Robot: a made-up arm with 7 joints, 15 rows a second.
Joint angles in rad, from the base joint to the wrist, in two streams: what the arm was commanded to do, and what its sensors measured. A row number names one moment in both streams.
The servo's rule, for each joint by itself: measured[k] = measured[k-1] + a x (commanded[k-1-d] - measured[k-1]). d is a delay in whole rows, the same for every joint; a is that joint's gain. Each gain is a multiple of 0.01, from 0.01 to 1. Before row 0 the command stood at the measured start. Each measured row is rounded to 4 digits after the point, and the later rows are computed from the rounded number. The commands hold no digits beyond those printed.
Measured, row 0:
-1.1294 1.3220 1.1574 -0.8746 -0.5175 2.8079 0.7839
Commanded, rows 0 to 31:
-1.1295 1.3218 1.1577 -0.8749 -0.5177 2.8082 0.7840
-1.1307 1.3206 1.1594 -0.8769 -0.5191 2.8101 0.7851
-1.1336 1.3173 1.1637 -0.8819 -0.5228 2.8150 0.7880
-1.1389 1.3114 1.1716 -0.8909 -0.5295 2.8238 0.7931
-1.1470 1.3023 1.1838 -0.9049 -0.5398 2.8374 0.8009
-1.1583 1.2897 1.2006 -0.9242 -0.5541 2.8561 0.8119
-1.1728 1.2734 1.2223 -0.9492 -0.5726 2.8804 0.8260
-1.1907 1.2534 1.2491 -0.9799 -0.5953 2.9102 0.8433
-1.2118 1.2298 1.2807 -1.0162 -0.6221 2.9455 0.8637
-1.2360 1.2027 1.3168 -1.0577 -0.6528 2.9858 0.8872
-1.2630 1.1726 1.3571 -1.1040 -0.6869 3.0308 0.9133
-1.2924 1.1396 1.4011 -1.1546 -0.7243 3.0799 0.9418
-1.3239 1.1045 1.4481 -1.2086 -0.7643 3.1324 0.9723
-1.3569 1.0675 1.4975 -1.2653 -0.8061 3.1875 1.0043
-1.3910 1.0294 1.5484 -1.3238 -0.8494 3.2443 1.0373
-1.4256 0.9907 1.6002 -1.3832 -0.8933 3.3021 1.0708
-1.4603 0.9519 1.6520 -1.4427 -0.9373 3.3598 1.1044
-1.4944 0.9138 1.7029 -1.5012 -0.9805 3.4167 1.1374
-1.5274 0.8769 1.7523 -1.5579 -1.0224 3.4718 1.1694
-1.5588 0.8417 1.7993 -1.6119 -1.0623 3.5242 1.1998
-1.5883 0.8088 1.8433 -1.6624 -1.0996 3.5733 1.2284
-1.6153 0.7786 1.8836 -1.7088 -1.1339 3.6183 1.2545
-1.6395 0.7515 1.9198 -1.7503 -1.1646 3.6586 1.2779
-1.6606 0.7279 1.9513 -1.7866 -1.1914 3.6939 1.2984
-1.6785 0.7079 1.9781 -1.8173 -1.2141 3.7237 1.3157
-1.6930 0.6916 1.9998 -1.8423 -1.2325 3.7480 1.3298
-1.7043 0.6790 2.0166 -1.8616 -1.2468 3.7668 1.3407
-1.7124 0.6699 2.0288 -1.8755 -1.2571 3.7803 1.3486
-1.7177 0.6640 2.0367 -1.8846 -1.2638 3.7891 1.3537
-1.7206 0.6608 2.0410 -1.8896 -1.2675 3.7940 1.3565
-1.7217 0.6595 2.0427 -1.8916 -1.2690 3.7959 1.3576
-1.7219 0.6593 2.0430 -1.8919 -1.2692 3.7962 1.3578
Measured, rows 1 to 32:
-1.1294 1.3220 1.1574 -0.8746 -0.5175 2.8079 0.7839
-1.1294 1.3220 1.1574 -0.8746 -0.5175 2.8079 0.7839
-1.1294 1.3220 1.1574 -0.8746 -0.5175 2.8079 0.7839
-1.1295 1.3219 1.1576 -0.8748 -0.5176 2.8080 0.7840
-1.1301 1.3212 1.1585 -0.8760 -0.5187 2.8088 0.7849
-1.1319 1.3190 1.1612 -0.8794 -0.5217 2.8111 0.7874
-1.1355 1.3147 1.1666 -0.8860 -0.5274 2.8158 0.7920
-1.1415 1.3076 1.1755 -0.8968 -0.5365 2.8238 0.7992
-1.1502 1.2974 1.1886 -0.9124 -0.5493 2.8358 0.8095
-1.1620 1.2837 1.2061 -0.9334 -0.5663 2.8523 0.8229
-1.1769 1.2664 1.2285 -0.9599 -0.5875 2.8737 0.8394
-1.1950 1.2455 1.2556 -0.9920 -0.6128 2.9003 0.8591
-1.2163 1.2211 1.2874 -1.0294 -0.6420 2.9319 0.8819
-1.2406 1.1935 1.3236 -1.0719 -0.6748 2.9685 0.9073
-1.2675 1.1628 1.3639 -1.1190 -0.7109 3.0097 0.9352
-1.2968 1.1296 1.4077 -1.1701 -0.7499 3.0551 0.9653
-1.3281 1.0942 1.4544 -1.2244 -0.7909 3.1041 0.9969
-1.3608 1.0573 1.5033 -1.2811 -0.8336 3.1560 1.0296
-1.3945 1.0193 1.5537 -1.3393 -0.8772 3.2101 1.0630
-1.4287 0.9809 1.6048 -1.3982 -0.9211 3.2655 1.0965
-1.4629 0.9427 1.6558 -1.4569 -0.9645 3.3214 1.1296
-1.4964 0.9052 1.7060 -1.5145 -1.0068 3.3770 1.1618
-1.5288 0.8690 1.7545 -1.5700 -1.0473 3.4315 1.1926
-1.5597 0.8347 1.8007 -1.6227 -1.0855 3.4840 1.2216
-1.5886 0.8027 1.8438 -1.6718 -1.1208 3.5337 1.2482
-1.6151 0.7735 1.8833 -1.7165 -1.1528 3.5799 1.2723
-1.6388 0.7475 1.9187 -1.7565 -1.1810 3.6221 1.2934
-1.6594 0.7249 1.9496 -1.7912 -1.2052 3.6597 1.3115
-1.6769 0.7059 1.9757 -1.8203 -1.2251 3.6924 1.3263
-1.6911 0.6906 1.9970 -1.8438 -1.2409 3.7199 1.3380
-1.7022 0.6788 2.0135 -1.8619 -1.2527 3.7422 1.3466
-1.7103 0.6704 2.0256 -1.8748 -1.2608 3.7596 1.3524
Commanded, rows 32 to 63:
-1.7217 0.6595 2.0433 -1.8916 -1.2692 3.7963 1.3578
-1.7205 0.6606 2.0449 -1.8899 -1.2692 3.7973 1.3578
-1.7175 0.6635 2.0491 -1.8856 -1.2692 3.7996 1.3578
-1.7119 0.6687 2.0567 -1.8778 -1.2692 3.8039 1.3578
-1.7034 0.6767 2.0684 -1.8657 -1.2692 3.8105 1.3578
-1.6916 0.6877 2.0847 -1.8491 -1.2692 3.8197 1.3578
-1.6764 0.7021 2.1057 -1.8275 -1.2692 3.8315 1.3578
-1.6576 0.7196 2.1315 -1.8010 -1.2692 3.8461 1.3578
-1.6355 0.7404 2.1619 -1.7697 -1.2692 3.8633 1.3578
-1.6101 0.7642 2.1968 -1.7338 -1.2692 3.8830 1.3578
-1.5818 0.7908 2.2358 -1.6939 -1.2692 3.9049 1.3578
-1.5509 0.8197 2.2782 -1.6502 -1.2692 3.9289 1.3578
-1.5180 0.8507 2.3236 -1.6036 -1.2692 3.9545 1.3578
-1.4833 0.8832 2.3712 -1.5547 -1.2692 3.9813 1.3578
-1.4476 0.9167 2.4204 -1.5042 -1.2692 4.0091 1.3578
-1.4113 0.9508 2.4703 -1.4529 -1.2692 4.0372 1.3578
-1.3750 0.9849 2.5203 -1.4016 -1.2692 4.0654 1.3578
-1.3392 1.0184 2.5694 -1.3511 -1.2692 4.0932 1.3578
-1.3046 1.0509 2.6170 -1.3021 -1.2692 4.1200 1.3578
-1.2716 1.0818 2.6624 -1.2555 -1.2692 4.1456 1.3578
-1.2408 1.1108 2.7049 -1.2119 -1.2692 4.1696 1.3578
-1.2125 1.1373 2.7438 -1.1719 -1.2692 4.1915 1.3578
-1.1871 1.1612 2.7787 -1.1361 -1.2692 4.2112 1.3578
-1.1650 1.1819 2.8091 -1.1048 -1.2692 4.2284 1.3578
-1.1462 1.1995 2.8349 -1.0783 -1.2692 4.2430 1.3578
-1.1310 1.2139 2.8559 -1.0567 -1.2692 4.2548 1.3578
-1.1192 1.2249 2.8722 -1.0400 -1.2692 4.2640 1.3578
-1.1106 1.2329 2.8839 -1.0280 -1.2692 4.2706 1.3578
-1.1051 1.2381 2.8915 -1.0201 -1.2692 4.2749 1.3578
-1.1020 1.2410 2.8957 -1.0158 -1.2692 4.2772 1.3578
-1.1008 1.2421 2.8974 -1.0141 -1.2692 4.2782 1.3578
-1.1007 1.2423 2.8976 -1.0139 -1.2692 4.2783 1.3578
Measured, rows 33 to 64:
-1.7157 0.6649 2.0336 -1.8832 -1.2657 3.7723 1.3557
-1.7188 0.6618 2.0383 -1.8880 -1.2681 3.7810 1.3572
-1.7204 0.6604 2.0407 -1.8902 -1.2689 3.7866 1.3577
-1.7211 0.6599 2.0421 -1.8910 -1.2691 3.7902 1.3578
-1.7208 0.6603 2.0436 -1.8904 -1.2692 3.7928 1.3578
-1.7191 0.6621 2.0465 -1.8877 -1.2692 3.7953 1.3578
-1.7154 0.6659 2.0518 -1.8821 -1.2692 3.7985 1.3578
-1.7092 0.6721 2.0604 -1.8728 -1.2692 3.8029 1.3578
-1.7000 0.6810 2.0730 -1.8593 -1.2692 3.8091 1.3578
-1.6877 0.6930 2.0900 -1.8412 -1.2692 3.8174 1.3578
-1.6720 0.7082 2.1116 -1.8183 -1.2692 3.8280 1.3578
-1.6530 0.7266 2.1378 -1.7906 -1.2692 3.8411 1.3578
-1.6307 0.7480 2.1685 -1.7582 -1.2692 3.8566 1.3578
-1.6053 0.7724 2.2035 -1.7215 -1.2692 3.8745 1.3578
-1.5770 0.7994 2.2423 -1.6809 -1.2692 3.8946 1.3578
-1.5463 0.8286 2.2846 -1.6368 -1.2692 3.9168 1.3578
-1.5135 0.8597 2.3296 -1.5900 -1.2692 3.9407 1.3578
-1.4792 0.8922 2.3768 -1.5411 -1.2692 3.9660 1.3578
-1.4439 0.9256 2.4254 -1.4908 -1.2692 3.9923 1.3578
-1.4081 0.9594 2.4747 -1.4400 -1.2692 4.0193 1.3578
-1.3723 0.9930 2.5239 -1.3893 -1.2692 4.0466 1.3578
-1.3371 1.0260 2.5723 -1.3396 -1.2692 4.0738 1.3578
-1.3030 1.0578 2.6192 -1.2917 -1.2692 4.1004 1.3578
-1.2707 1.0880 2.6638 -1.2462 -1.2692 4.1260 1.3578
-1.2404 1.1161 2.7054 -1.2038 -1.2692 4.1502 1.3578
-1.2127 1.1418 2.7435 -1.1652 -1.2692 4.1728 1.3578
-1.1879 1.1647 2.7776 -1.1308 -1.2692 4.1934 1.3578
-1.1662 1.1845 2.8074 -1.1009 -1.2692 4.2118 1.3578
-1.1479 1.2013 2.8326 -1.0757 -1.2692 4.2277 1.3578
-1.1330 1.2148 2.8532 -1.0554 -1.2692 4.2411 1.3578
-1.1214 1.2251 2.8692 -1.0398 -1.2692 4.2520 1.3578
-1.1129 1.2325 2.8808 -1.0286 -1.2692 4.2605 1.3578

